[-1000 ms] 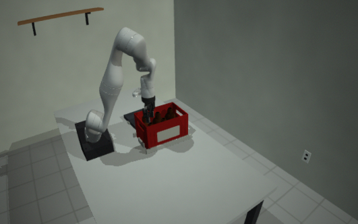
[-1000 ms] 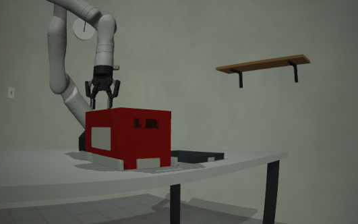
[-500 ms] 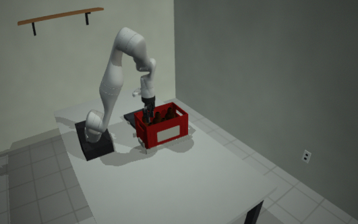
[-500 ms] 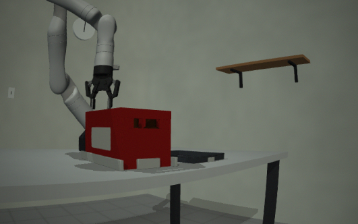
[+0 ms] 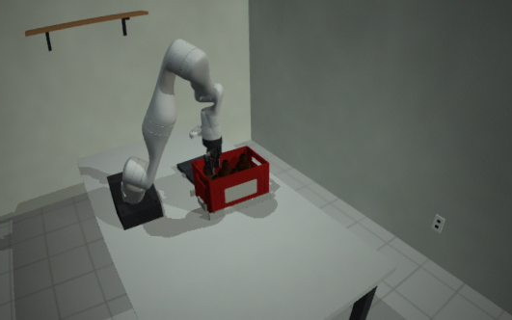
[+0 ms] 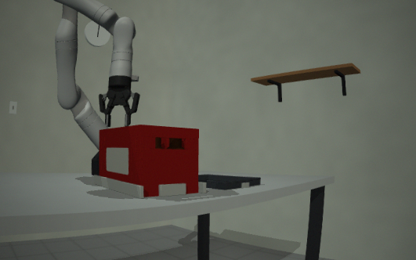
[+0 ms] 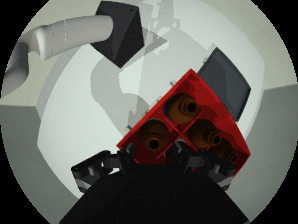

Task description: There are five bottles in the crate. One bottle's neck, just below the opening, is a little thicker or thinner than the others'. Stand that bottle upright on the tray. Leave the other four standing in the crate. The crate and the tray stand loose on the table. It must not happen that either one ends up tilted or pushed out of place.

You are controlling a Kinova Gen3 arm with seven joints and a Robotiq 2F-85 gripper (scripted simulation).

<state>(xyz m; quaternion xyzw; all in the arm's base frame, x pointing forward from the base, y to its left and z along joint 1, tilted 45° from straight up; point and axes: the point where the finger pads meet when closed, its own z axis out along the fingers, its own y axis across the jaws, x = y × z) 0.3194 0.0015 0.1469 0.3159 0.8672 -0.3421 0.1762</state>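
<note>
The red crate is 120 mm below my hand, 90 mm ahead of it and 50 mm to the left of it. The rest, counted from my hand: dark tray 330 mm to the left, 190 mm below, 80 mm ahead.
</note>
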